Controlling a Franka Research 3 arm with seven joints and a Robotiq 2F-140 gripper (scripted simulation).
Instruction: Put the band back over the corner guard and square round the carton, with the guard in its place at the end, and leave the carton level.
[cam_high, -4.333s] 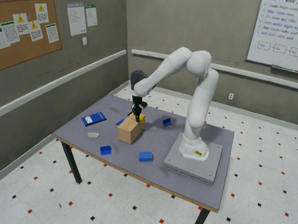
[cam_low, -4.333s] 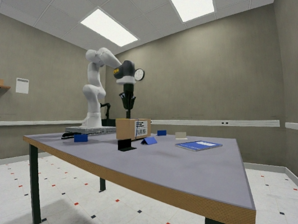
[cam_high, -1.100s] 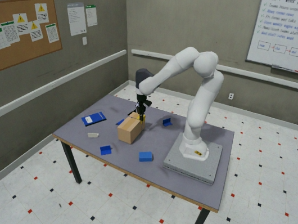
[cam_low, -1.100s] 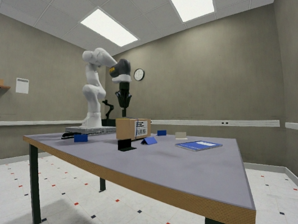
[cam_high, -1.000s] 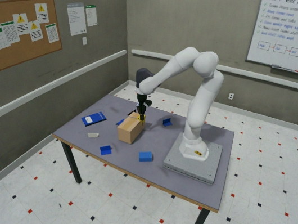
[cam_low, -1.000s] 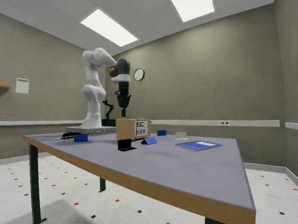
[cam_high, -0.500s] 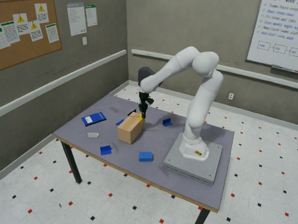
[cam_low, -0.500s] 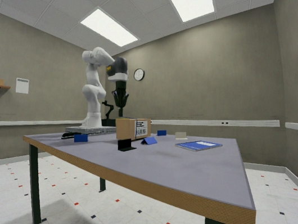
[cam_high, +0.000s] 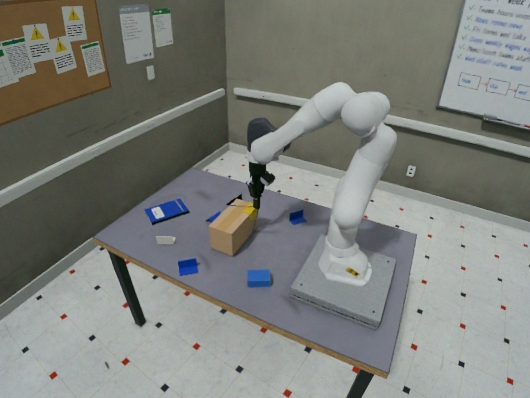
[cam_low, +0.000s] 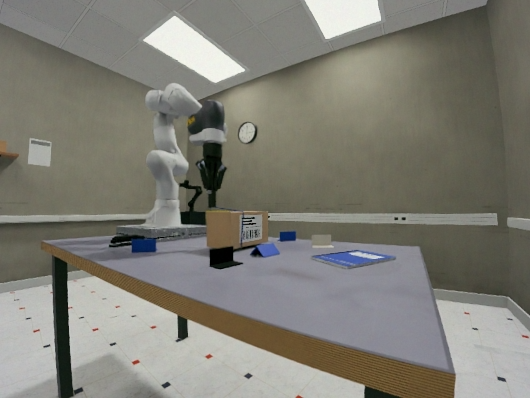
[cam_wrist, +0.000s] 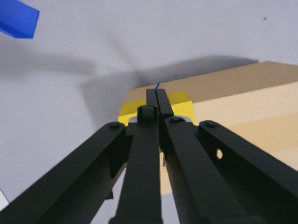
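Now: the yellow corner guard 2 cm ahead of my hand and 6 cm below it. Round my hand: brown carton (7 cm ahead, 8 cm to the left, 11 cm below); blue block (15 cm behind, 27 cm to the left, 17 cm below); black bracket (22 cm ahead, 18 cm to the right, 18 cm below).
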